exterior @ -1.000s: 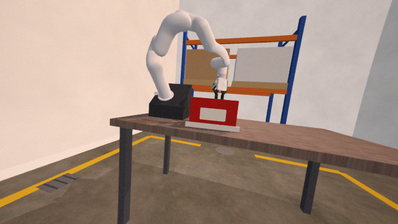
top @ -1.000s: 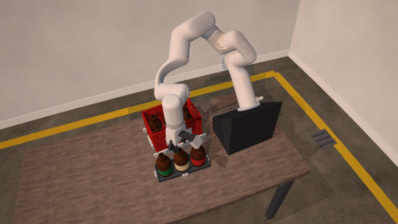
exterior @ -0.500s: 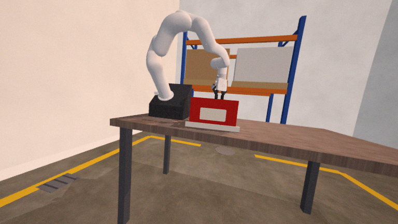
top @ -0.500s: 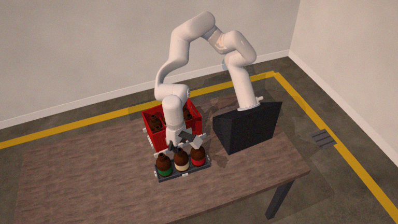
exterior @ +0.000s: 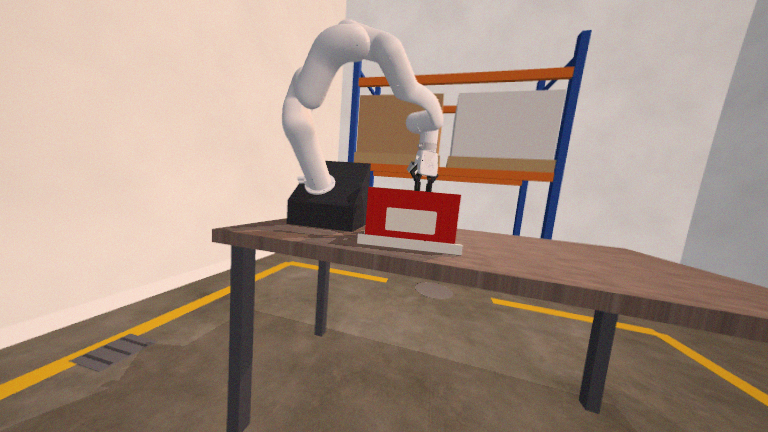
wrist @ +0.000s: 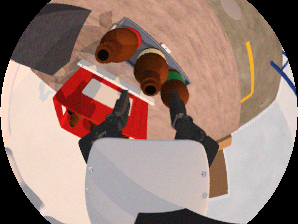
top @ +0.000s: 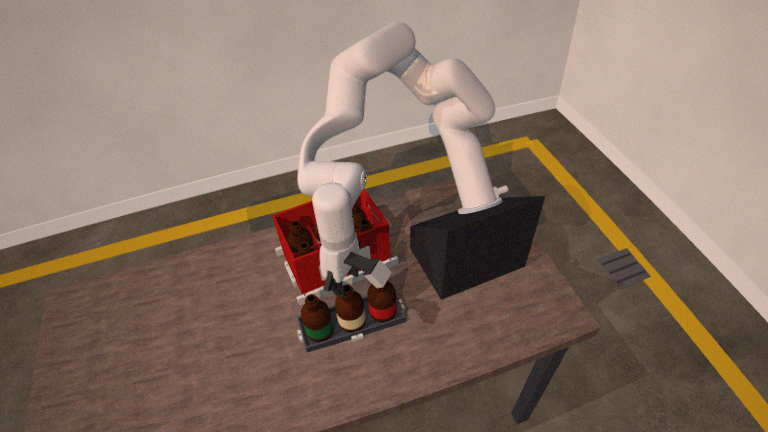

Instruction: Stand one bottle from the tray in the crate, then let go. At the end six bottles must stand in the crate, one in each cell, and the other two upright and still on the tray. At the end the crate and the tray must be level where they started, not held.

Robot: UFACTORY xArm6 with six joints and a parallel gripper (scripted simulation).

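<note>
Right now the red-labelled bottle is 90 mm behind my hand, 10 mm to the left of it and 110 mm below it. The rest, counted from my hand: crate: 50 mm behind, 220 mm to the right, 110 mm below; green-label bottle: 90 mm ahead, 20 mm to the right, 110 mm below; grey tray: 180 mm below.
</note>
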